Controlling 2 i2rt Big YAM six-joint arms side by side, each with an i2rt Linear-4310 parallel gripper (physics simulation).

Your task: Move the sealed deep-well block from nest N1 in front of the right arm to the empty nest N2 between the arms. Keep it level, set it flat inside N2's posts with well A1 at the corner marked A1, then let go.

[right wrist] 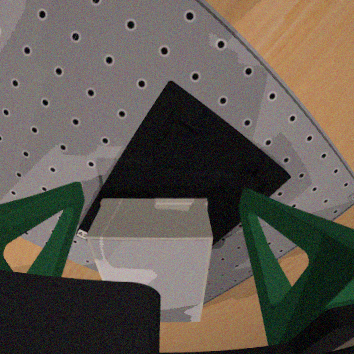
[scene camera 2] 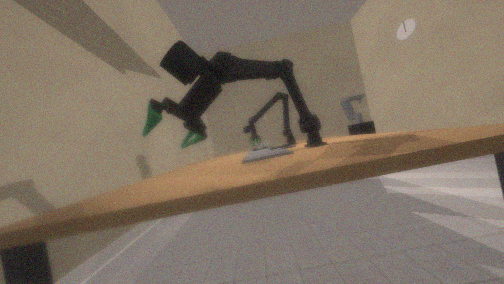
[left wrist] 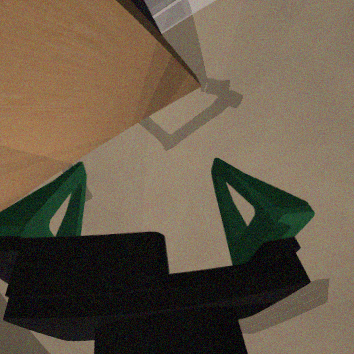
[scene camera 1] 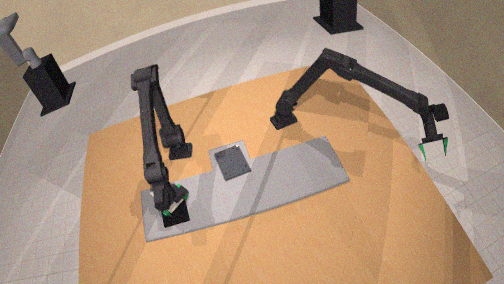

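Where they show: left gripper, between the fingertips: (scene camera 2: 164,142) (left wrist: 150,165) (scene camera 1: 435,158); right gripper, between the fingertips: (right wrist: 162,193) (scene camera 2: 256,145) (scene camera 1: 178,207); left arm's base, origin of its link: (scene camera 2: 315,145) (scene camera 1: 283,120); right arm's base, origin of its link: (scene camera 2: 291,144) (scene camera 1: 180,152).
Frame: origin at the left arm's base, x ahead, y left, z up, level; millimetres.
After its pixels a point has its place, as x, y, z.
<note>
The pale sealed block (scene camera 1: 176,204) @[243, -631, 41] (right wrist: 150,255) @[229, -641, 68] stands at the near part of the black nest N1 (scene camera 1: 177,219) @[307, -652, 25] (right wrist: 185,145) @[296, -632, 25]. A small white label (right wrist: 82,233) @[172, -593, 25] marks one corner of N1; its text is too blurred to read surely. My right gripper (scene camera 1: 172,200) @[275, -626, 60] (scene camera 2: 256,142) @[275, -626, 60] (right wrist: 162,193) @[275, -626, 60] is open over N1, a finger on each side of the block, with gaps visible in the right wrist view. Nest N2 (scene camera 1: 232,162) @[136, -327, 25] is a dark, empty plate between the arms with a small white mark at its far edge. My left gripper (scene camera 1: 435,156) @[663, 428, 145] (scene camera 2: 164,141) @[663, 428, 145] (left wrist: 150,165) @[663, 428, 145] is open and empty, far from both nests.
A grey perforated deck (scene camera 1: 290,175) @[317, -131, 13] (right wrist: 75,100) @[284, -551, 13] (scene camera 2: 262,155) @[344, 16, 13] lies on the wooden table (scene camera 1: 300,235) @[587, -224, 0] (scene camera 2: 200,187) @[606, 395, 0] (left wrist: 60,75) @[721, 331, 0]. N2 sits at its back edge in scene camera 1. The left arm reaches out past the table's right edge there. Black pedestals (scene camera 1: 49,82) (scene camera 1: 338,16) stand beyond the table.
</note>
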